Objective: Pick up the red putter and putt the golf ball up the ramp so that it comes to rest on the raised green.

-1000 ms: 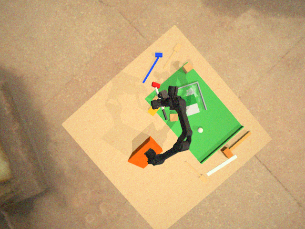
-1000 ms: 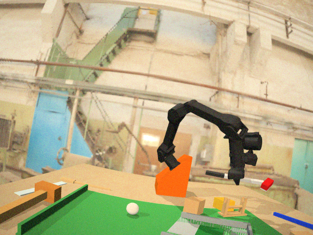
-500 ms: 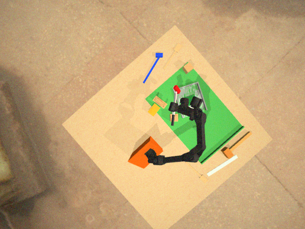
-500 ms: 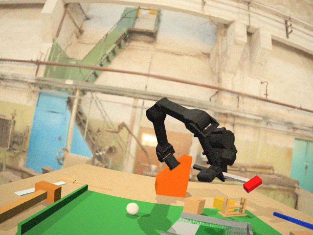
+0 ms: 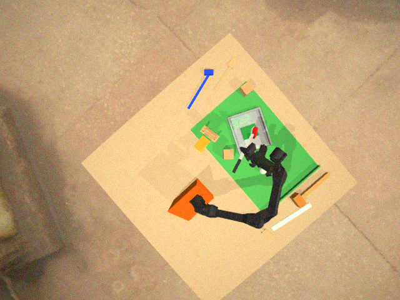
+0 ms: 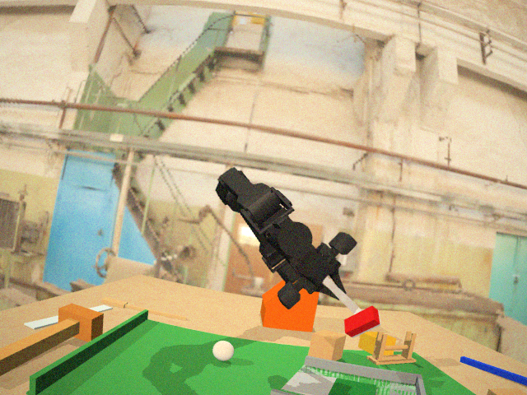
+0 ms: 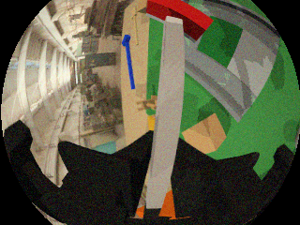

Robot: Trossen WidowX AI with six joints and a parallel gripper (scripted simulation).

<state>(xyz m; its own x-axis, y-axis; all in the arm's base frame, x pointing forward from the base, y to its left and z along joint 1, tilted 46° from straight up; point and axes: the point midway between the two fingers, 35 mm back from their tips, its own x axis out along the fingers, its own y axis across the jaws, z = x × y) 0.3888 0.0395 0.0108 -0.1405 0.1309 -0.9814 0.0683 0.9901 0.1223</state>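
My gripper tip is 22 cm to the left of the white golf ball, 14 cm above it and 3 cm short of it. From my gripper tip the other things lie so: green mat (16 cm below, 10 cm ahead, 9 cm to the right); then small wooden rack (18 cm to the left, 13 cm below, 6 cm behind); then yellow block (16 cm to the left, 14 cm below, 14 cm behind).
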